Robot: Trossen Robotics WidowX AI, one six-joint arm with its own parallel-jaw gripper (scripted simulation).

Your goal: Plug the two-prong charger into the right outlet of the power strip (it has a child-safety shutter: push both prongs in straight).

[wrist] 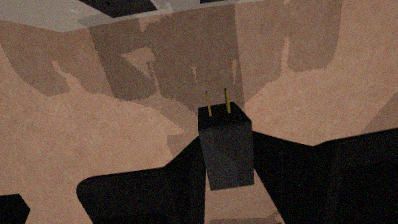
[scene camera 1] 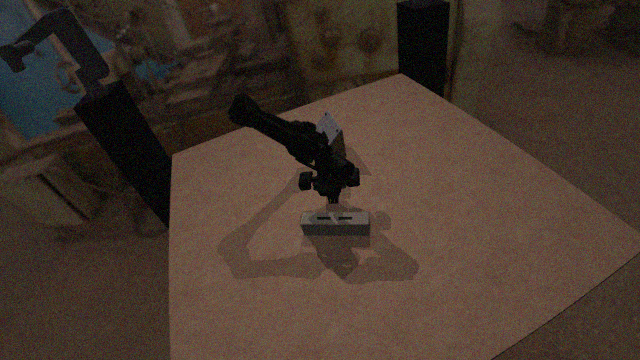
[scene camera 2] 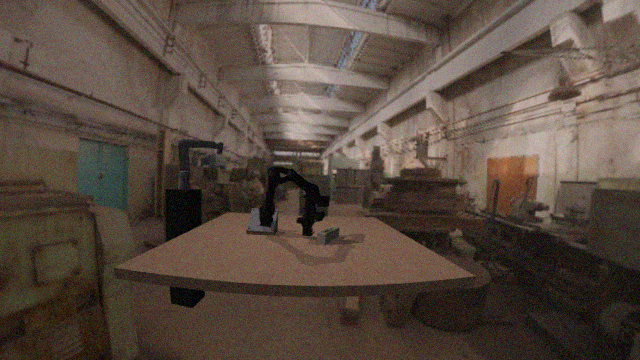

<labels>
my gripper: holds a dark two-prong charger
</labels>
